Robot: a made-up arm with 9 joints. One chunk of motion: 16 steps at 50 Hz.
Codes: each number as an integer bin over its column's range. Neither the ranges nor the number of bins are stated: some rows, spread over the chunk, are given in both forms.
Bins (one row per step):
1: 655 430 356 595 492 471 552 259 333
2: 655 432 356 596 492 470 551 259 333
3: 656 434 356 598 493 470 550 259 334
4: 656 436 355 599 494 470 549 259 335
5: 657 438 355 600 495 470 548 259 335
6: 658 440 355 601 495 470 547 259 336
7: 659 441 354 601 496 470 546 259 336
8: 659 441 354 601 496 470 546 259 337
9: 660 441 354 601 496 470 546 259 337
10: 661 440 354 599 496 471 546 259 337
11: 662 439 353 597 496 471 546 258 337
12: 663 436 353 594 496 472 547 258 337
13: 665 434 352 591 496 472 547 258 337
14: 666 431 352 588 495 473 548 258 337
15: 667 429 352 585 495 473 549 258 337
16: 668 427 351 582 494 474 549 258 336
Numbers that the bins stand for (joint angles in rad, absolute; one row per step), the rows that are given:
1: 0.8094 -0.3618 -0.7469 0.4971 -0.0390 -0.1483 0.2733 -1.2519 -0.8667
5: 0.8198 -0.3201 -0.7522 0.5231 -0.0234 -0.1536 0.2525 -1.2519 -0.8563
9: 0.8354 -0.3045 -0.7574 0.5283 -0.0182 -0.1536 0.2420 -1.2519 -0.8458
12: 0.8511 -0.3305 -0.7626 0.4919 -0.0182 -0.1431 0.2472 -1.2571 -0.8458
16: 0.8771 -0.3774 -0.7730 0.4294 -0.0286 -0.1327 0.2577 -1.2571 -0.8511
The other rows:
2: 0.8094 -0.3514 -0.7469 0.5023 -0.0390 -0.1536 0.2681 -1.2519 -0.8667
3: 0.8146 -0.3409 -0.7469 0.5127 -0.0338 -0.1536 0.2629 -1.2519 -0.8615
4: 0.8146 -0.3305 -0.7522 0.5179 -0.0286 -0.1536 0.2577 -1.2519 -0.8563
6: 0.8250 -0.3097 -0.7522 0.5283 -0.0234 -0.1536 0.2472 -1.2519 -0.8511
7: 0.8302 -0.3045 -0.7574 0.5283 -0.0182 -0.1536 0.2420 -1.2519 -0.8511
8: 0.8302 -0.3045 -0.7574 0.5283 -0.0182 -0.1536 0.2420 -1.2519 -0.8458
10: 0.8406 -0.3097 -0.7574 0.5179 -0.0182 -0.1483 0.2420 -1.2519 -0.8458
11: 0.8458 -0.3149 -0.7626 0.5075 -0.0182 -0.1483 0.2420 -1.2571 -0.8458
13: 0.8615 -0.3409 -0.7678 0.4763 -0.0182 -0.1431 0.2472 -1.2571 -0.8458
14: 0.8667 -0.3566 -0.7678 0.4607 -0.0234 -0.1379 0.2525 -1.2571 -0.8458
15: 0.8719 -0.3670 -0.7678 0.4450 -0.0234 -0.1379 0.2577 -1.2571 -0.8458

